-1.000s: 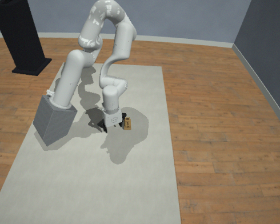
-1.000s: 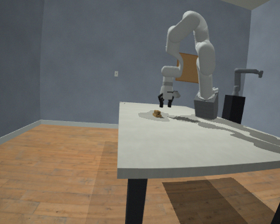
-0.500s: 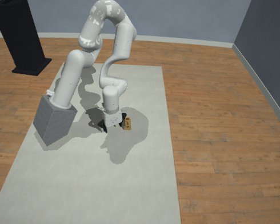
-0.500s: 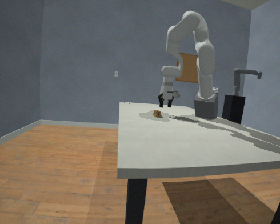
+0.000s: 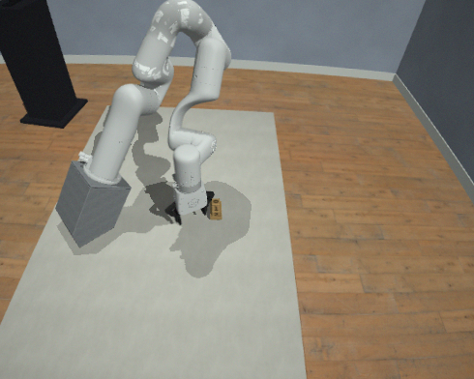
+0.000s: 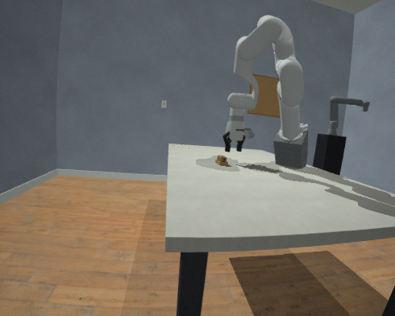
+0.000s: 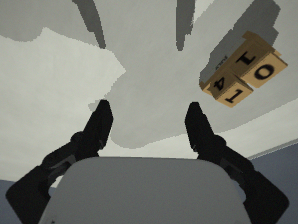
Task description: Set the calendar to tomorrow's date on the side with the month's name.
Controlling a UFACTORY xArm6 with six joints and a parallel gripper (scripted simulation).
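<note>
The wooden digit cube lies 7 cm to the left of my hand, 7 cm ahead of it and 4 cm below it. Round my hand: wooden calendar tray: 9 cm to the left, 7 cm ahead, 6 cm below.
</note>
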